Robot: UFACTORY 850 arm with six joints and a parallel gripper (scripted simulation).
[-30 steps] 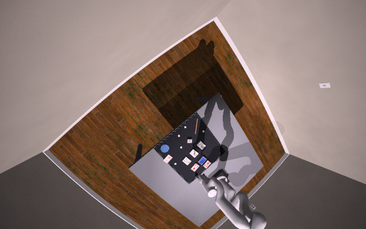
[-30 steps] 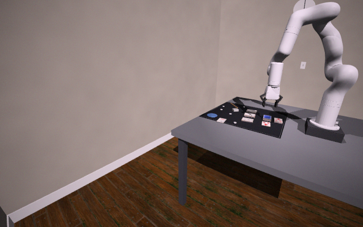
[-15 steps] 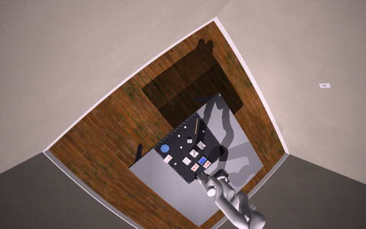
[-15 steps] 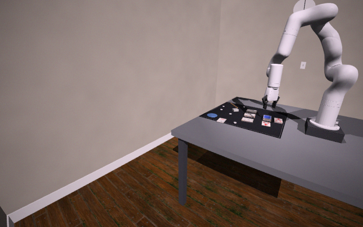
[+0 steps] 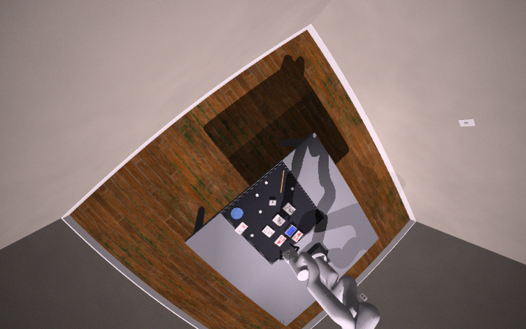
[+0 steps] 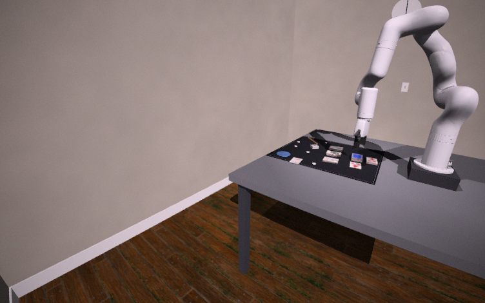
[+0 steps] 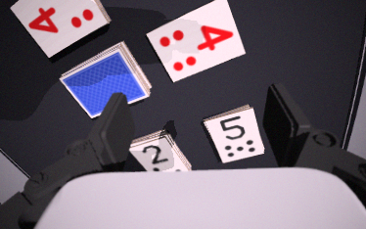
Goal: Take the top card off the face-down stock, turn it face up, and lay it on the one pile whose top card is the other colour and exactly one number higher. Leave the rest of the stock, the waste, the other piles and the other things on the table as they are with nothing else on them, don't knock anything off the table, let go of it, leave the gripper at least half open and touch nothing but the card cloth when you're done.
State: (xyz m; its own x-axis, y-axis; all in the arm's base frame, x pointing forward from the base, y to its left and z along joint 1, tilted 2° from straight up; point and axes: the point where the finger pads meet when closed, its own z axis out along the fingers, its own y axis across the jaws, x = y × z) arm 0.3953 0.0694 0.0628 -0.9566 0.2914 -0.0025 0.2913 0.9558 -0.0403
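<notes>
My hand is 130 mm above the red 4 card. The rest, counted from my hand: red 4: 120 mm to the right, 120 mm below, 90 mm behind; black 5: 140 mm ahead, 120 mm below, 10 mm to the left; black 2: 150 mm ahead, 120 mm below, 110 mm to the right.
</notes>
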